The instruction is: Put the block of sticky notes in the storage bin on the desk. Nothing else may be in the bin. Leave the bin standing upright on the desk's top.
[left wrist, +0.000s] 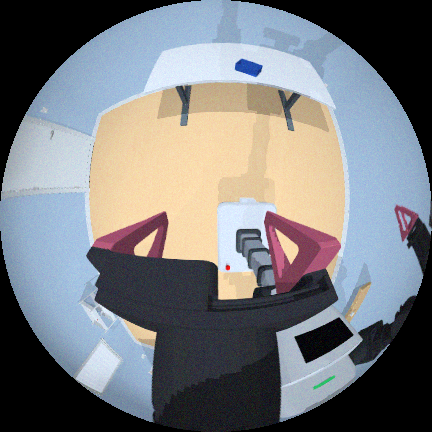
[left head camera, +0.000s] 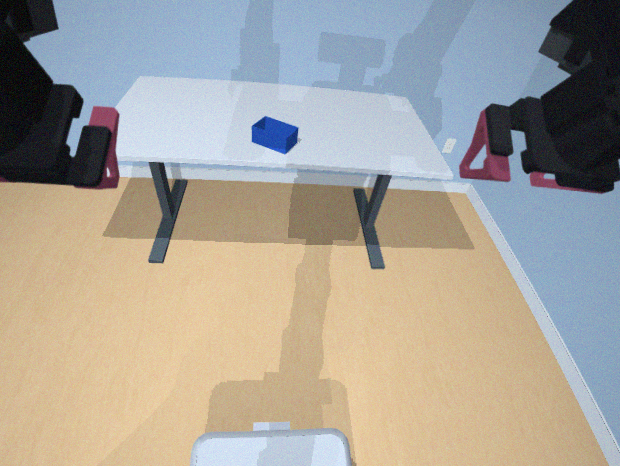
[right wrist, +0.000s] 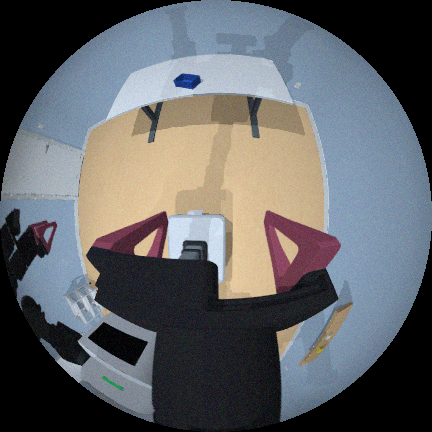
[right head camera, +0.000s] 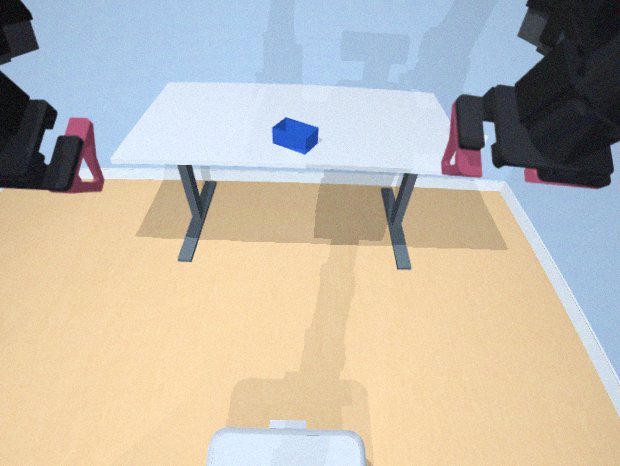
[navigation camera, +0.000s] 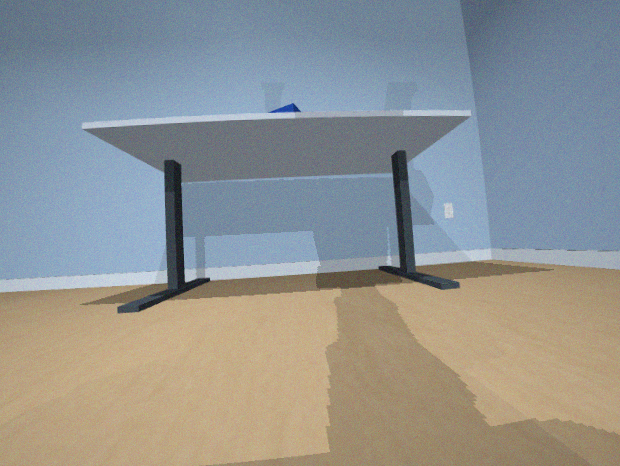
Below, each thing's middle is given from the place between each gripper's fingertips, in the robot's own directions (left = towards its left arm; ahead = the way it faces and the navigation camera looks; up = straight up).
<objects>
Right now my right hand is 95 cm short of the blue storage bin [left head camera: 268, 132], 23 cm to the right of it and 53 cm above it.
The blue storage bin lies 960 mm ahead of my left hand, 220 mm to the right of it and 520 mm below it.
</objects>
